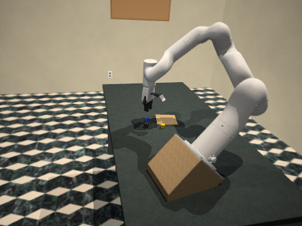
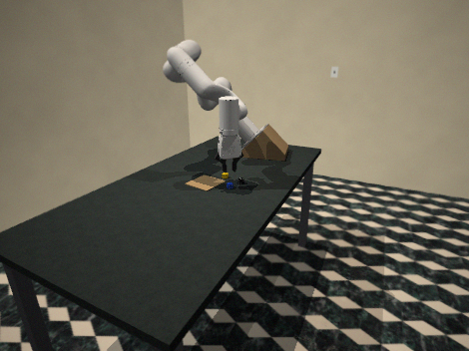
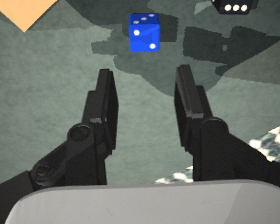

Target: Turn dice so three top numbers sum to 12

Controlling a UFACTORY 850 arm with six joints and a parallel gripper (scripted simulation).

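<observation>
Now: the blue die 90 mm below my hand. Round my hand: tan mat 30 mm behind, 130 mm to the right, 100 mm below; then black die 70 mm behind, 40 mm to the left, 90 mm below; then yellow die 120 mm behind, 60 mm to the right, 90 mm below.
</observation>
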